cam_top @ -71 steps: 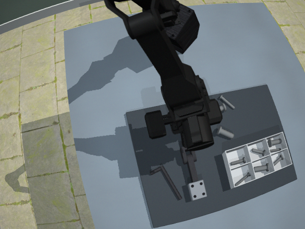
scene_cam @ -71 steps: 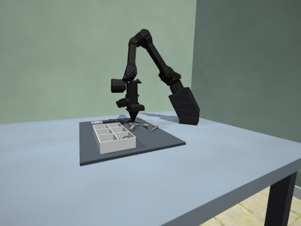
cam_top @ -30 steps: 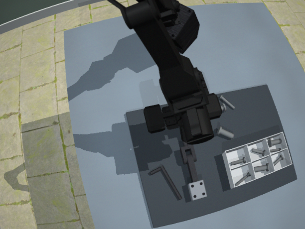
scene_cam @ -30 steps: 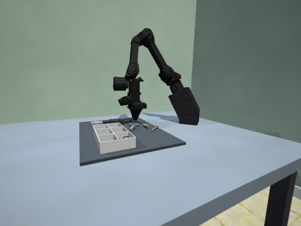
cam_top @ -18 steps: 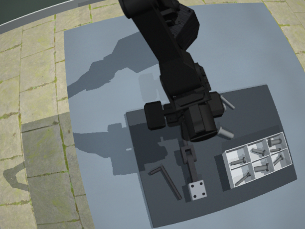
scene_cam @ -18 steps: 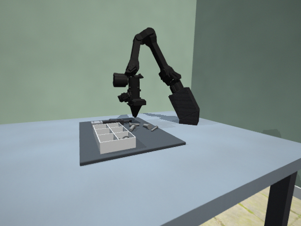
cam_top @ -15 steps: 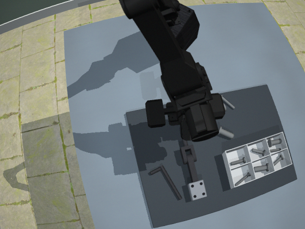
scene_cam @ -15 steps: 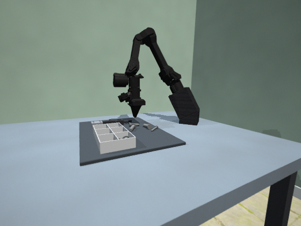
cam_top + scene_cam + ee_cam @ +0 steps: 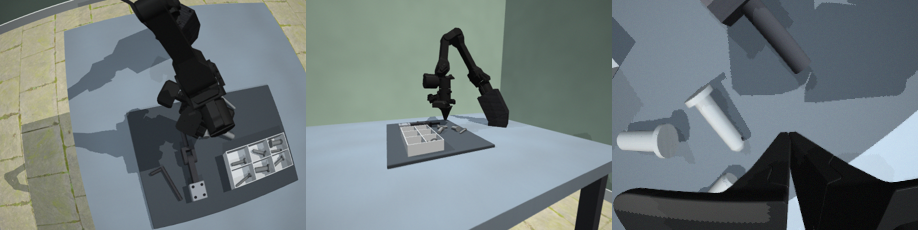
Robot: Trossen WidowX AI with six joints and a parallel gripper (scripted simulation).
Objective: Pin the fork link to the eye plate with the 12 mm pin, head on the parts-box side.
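The headed pin lies 6 cm below my hand, 3 cm to the left of it and 2 cm ahead of it. From my hand the other things lie so: dark L-shaped bar (14 cm ahead, 10 cm to the right, 6 cm below); eye plate bar (11 cm ahead, 6 cm below, 2 cm to the right); base block (19 cm ahead, 5 cm below, 2 cm to the right).
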